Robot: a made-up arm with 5 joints.
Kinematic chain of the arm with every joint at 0, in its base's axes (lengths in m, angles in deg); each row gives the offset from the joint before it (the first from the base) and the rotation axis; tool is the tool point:
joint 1: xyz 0 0 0.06 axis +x
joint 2: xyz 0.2 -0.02 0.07 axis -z
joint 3: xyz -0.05 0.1 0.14 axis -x
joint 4: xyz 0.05 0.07 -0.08 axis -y
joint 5: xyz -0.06 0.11 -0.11 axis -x
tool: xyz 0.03 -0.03 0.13
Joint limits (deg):
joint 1: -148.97..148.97
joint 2: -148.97..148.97
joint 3: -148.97..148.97
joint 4: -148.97..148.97
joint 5: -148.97..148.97
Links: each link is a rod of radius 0.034 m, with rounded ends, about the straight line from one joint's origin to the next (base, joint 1, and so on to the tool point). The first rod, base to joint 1, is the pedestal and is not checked.
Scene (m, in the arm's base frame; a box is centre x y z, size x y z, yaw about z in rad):
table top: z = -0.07
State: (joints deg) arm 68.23 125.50 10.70 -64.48 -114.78
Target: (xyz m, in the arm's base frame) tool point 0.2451 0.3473 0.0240
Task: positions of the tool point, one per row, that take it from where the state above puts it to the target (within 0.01 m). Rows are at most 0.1 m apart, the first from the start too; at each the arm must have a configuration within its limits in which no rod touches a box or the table.
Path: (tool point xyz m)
1: 0.4298 -0.0008 0.1691
2: 0.4229 0.0568 0.1985
3: 0.4069 0.1257 0.2079
4: 0.3810 0.1980 0.1935
5: 0.3452 0.2646 0.1553
6: 0.2995 0.3167 0.0964
7: 0.2451 0.3473 0.0240

